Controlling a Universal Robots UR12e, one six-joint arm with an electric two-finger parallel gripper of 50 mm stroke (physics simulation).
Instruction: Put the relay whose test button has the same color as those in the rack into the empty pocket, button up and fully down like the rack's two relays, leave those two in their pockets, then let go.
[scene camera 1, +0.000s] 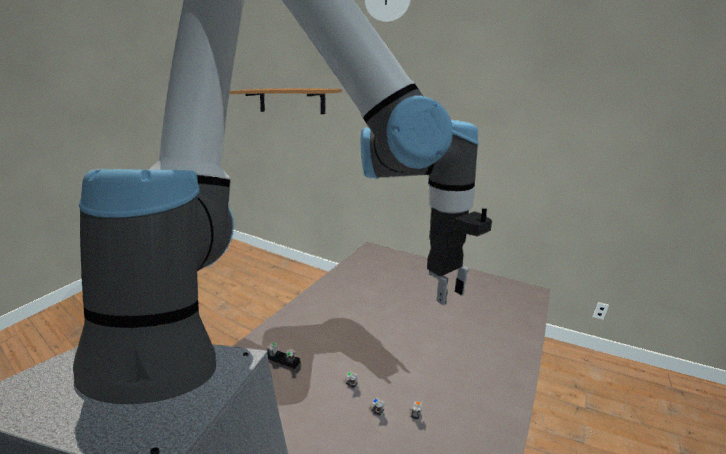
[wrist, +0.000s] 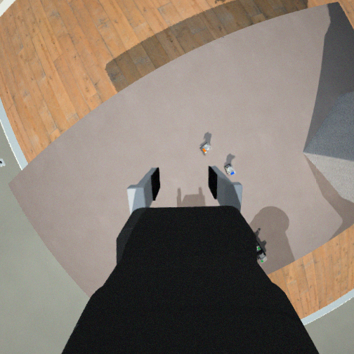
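Pixels of known places: gripper, fingertip midpoint: (scene camera 1: 450, 297); arm's base at its link origin: (scene camera 1: 148, 368).
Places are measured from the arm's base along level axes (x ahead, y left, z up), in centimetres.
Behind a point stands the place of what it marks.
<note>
My gripper (scene camera 1: 450, 298) @[z -9.2, x 49.4, y -31.1 cm] (wrist: 183, 176) is open and empty, high above the table, fingers pointing down. The black rack (scene camera 1: 284, 361) @[z -43.1, x 44.5, y 12.2 cm] stands near the robot's pedestal and holds two relays with green buttons, one relay (scene camera 1: 273, 349) @[z -40.5, x 44.9, y 16.9 cm] at its left end and another relay (scene camera 1: 290, 355) @[z -40.3, x 45.1, y 10.8 cm] further right; which pocket is empty is too small to tell. In the wrist view the gripper body partly hides the rack. A loose relay with a green button (scene camera 1: 351, 380) @[z -41.7, x 45.5, y -9.0 cm] stands on the table to the right of the rack; the gripper body hides it in the wrist view.
A relay with a blue button (scene camera 1: 377, 407) @[z -41.5, x 39.7, y -19.2 cm] (wrist: 229, 169) and a relay with an orange button (scene camera 1: 416, 411) @[z -41.4, x 42.3, y -28.9 cm] (wrist: 205, 148) stand on the table (scene camera 1: 481, 347) @[z -45.0, x 77.5, y -40.9 cm] (wrist: 125, 135). The grey pedestal (scene camera 1: 230, 406) @[z 0.2, x 1.4, y -14.4 cm] (wrist: 332, 145) borders the table. A wooden shelf (scene camera 1: 286, 91) is on the wall.
</note>
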